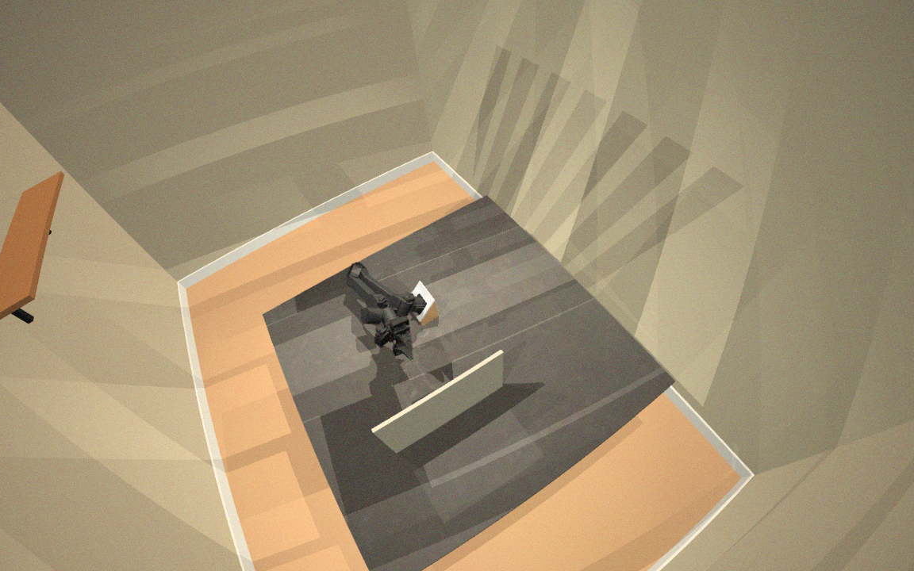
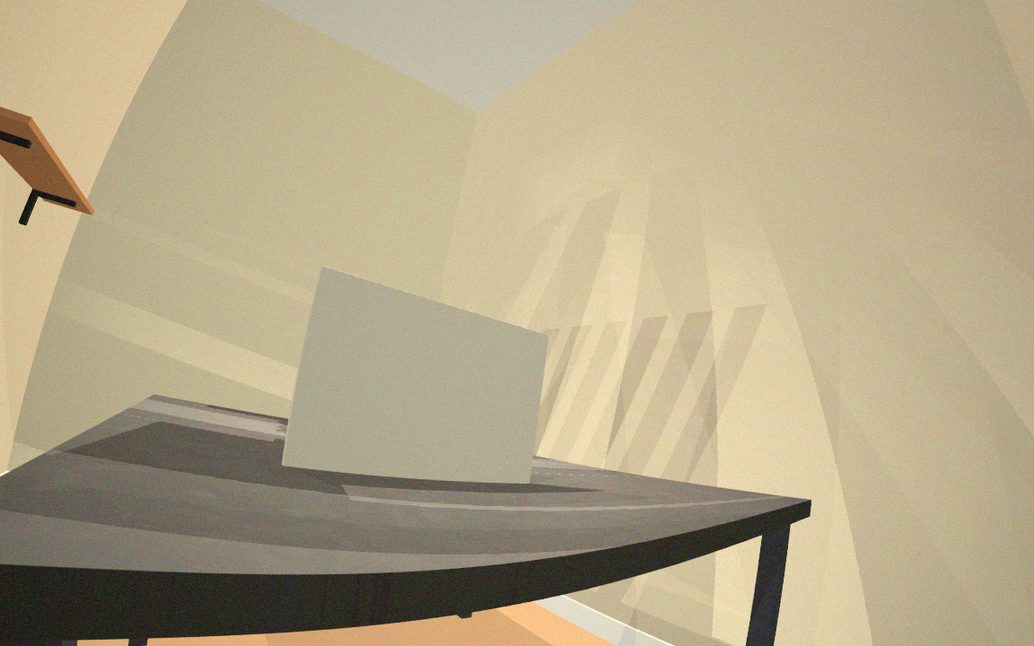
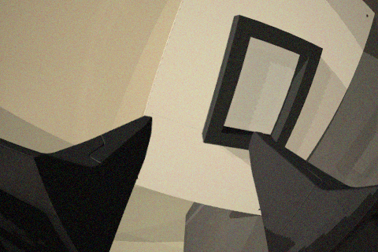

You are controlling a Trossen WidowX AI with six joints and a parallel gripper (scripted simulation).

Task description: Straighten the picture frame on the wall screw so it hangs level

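My gripper tip is 16 cm short of the picture frame, 1 cm to the left of it and 9 cm above it. The rest, counted from my gripper tip: wall panel: 18 cm ahead, 1 cm to the left, 10 cm below.
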